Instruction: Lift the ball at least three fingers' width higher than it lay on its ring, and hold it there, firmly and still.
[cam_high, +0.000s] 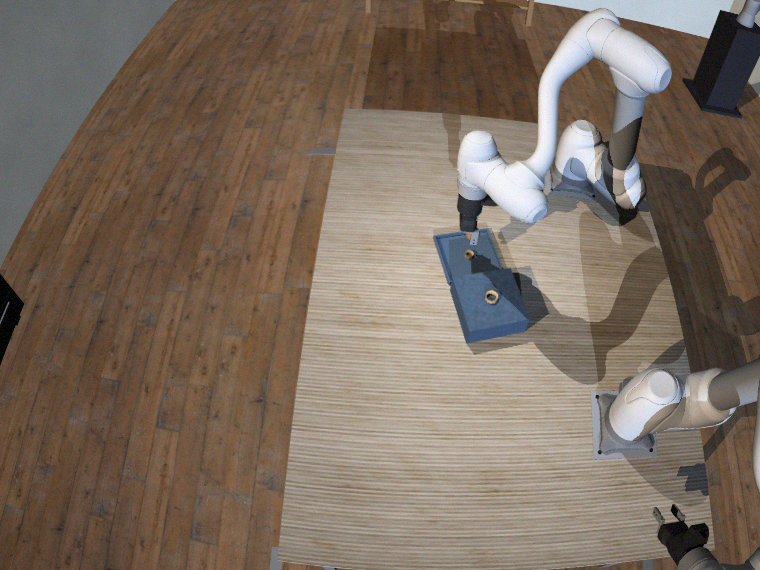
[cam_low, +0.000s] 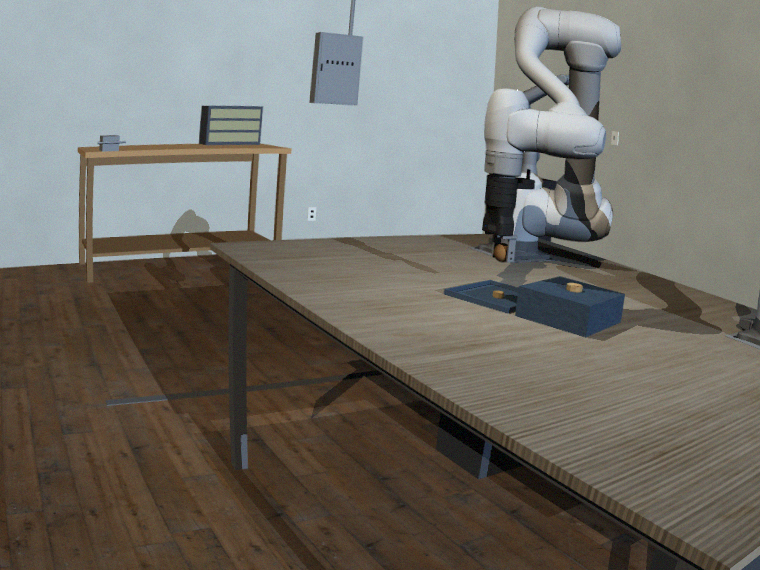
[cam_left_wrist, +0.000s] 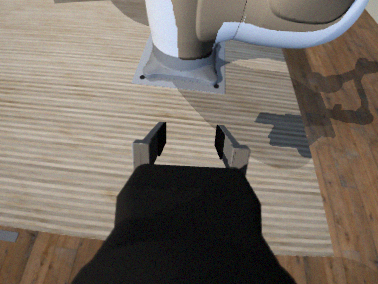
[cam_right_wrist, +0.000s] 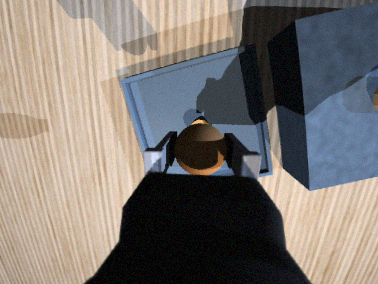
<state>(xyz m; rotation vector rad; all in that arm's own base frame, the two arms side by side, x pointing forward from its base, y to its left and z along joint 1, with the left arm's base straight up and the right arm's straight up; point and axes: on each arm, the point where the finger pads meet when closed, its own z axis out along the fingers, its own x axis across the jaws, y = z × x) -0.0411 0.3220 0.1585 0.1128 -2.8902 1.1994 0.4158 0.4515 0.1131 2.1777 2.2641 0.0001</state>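
My right hand is right at the orange ball. From my right hand the other things lie so: tall blue box: 40 mm behind, 210 mm to the left, 60 mm below; shallow blue tray: 110 mm below.
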